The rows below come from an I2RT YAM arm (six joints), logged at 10 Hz.
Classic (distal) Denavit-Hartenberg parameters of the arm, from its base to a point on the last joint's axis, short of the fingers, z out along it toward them. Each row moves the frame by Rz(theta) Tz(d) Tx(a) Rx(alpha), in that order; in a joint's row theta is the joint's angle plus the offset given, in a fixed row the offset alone. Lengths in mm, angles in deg.
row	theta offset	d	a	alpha
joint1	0	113.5	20	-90
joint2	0	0	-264	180
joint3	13.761	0	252.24	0
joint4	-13.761	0	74	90
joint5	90	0	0	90
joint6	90	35.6	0	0
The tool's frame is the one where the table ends.
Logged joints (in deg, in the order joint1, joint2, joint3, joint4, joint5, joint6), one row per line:
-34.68, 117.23, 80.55, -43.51, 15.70, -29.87
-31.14, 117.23, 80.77, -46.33, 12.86, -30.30
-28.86, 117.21, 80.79, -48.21, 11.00, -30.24
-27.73, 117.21, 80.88, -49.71, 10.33, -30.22
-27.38, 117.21, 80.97, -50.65, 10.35, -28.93
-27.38, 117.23, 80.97, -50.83, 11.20, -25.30
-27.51, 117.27, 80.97, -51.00, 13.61, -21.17
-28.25, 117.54, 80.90, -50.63, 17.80, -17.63
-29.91, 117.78, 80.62, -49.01, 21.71, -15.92
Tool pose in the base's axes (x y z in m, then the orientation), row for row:
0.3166, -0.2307, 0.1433, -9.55, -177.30, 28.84
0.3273, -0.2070, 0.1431, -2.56, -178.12, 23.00
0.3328, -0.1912, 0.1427, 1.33, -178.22, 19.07
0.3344, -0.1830, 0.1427, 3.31, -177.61, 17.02
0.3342, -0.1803, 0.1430, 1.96, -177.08, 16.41
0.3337, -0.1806, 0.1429, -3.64, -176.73, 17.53
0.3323, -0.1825, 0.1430, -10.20, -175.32, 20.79
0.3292, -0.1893, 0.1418, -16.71, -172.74, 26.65
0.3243, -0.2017, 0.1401, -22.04, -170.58, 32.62
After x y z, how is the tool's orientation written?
As a rotation vector, in degrees.
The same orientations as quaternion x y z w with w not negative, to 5 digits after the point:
-0.05309, -0.98563, 0.16033, 0.00101
-0.01425, -0.99166, 0.12805, 0.00334
0.00742, -0.99427, 0.10639, 0.00661
0.01855, -0.99518, 0.09537, 0.01349
0.01102, -0.99550, 0.09225, 0.01877
-0.02049, -0.99470, 0.09866, 0.02064
-0.05766, -0.99101, 0.11752, 0.02755
-0.09510, -0.98309, 0.15167, 0.03856
-0.12578, -0.97348, 0.18616, 0.04306

